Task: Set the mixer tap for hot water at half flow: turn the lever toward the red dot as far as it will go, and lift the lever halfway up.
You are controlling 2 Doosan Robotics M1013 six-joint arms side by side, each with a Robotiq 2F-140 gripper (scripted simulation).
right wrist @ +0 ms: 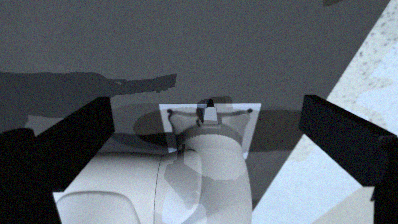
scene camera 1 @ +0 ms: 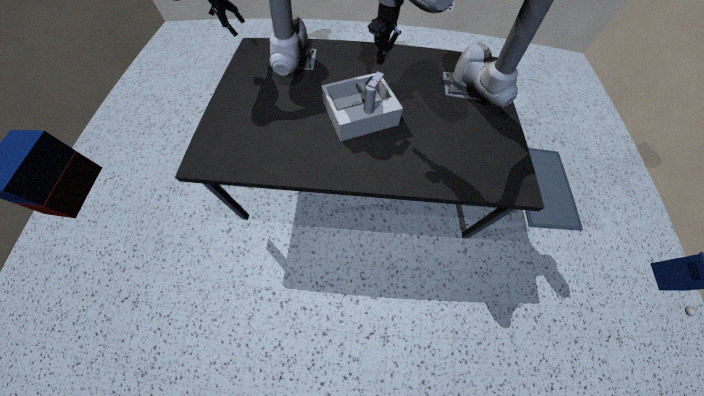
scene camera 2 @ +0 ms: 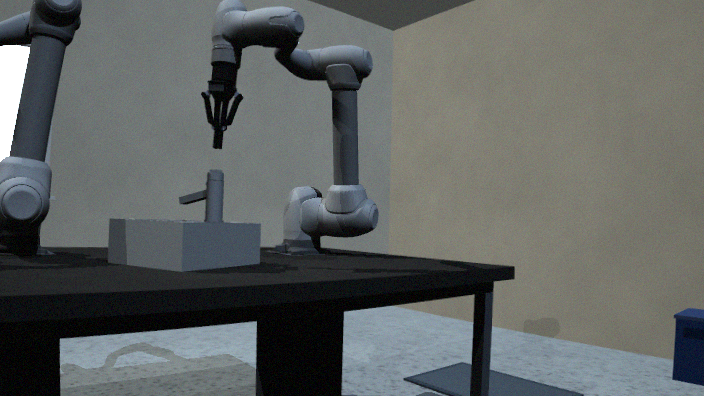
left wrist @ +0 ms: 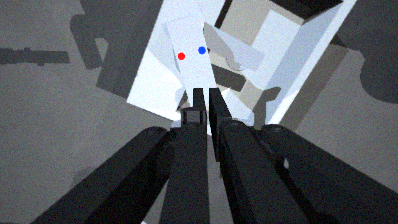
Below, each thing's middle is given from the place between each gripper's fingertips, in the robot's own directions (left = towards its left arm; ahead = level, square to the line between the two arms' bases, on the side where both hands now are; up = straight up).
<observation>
The flat lever [left wrist: 187, 37] lies 10 cm below my left hand [scene camera 2: 217, 148], 3 cm ahead of it and 1 cm to the right of it. Also, from my left hand: white basin [scene camera 1: 347, 103] (34 cm below, 9 cm to the right, 3 cm behind).
I see my right gripper 78 cm to the right of the white basin, 31 cm short of it and 19 cm above it. From my right hand the other things lie so: flat lever: 86 cm to the left, 37 cm ahead, 4 cm above.
</observation>
